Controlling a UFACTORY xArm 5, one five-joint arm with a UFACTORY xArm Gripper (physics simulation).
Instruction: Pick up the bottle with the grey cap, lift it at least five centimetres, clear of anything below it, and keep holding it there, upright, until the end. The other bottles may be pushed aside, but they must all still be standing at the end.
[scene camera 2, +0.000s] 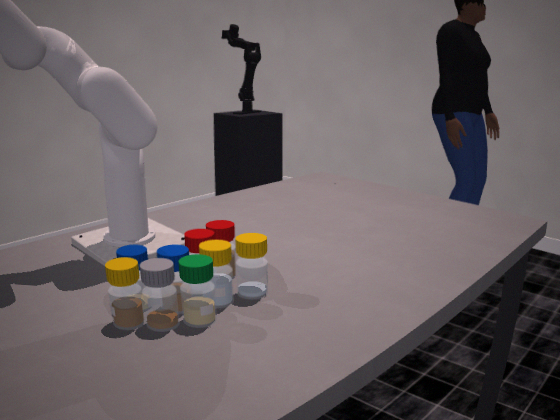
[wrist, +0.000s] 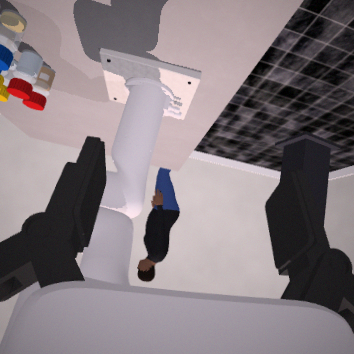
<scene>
In view: my gripper (wrist: 193, 172), a green-capped bottle (scene camera 2: 197, 290), a grey-capped bottle (scene camera 2: 160, 301) and a dark-yellow-capped bottle (scene camera 2: 125, 295).
The wrist view misses the green-capped bottle: it is out of frame. The wrist view does not show the grey-capped bottle: it is out of frame.
</scene>
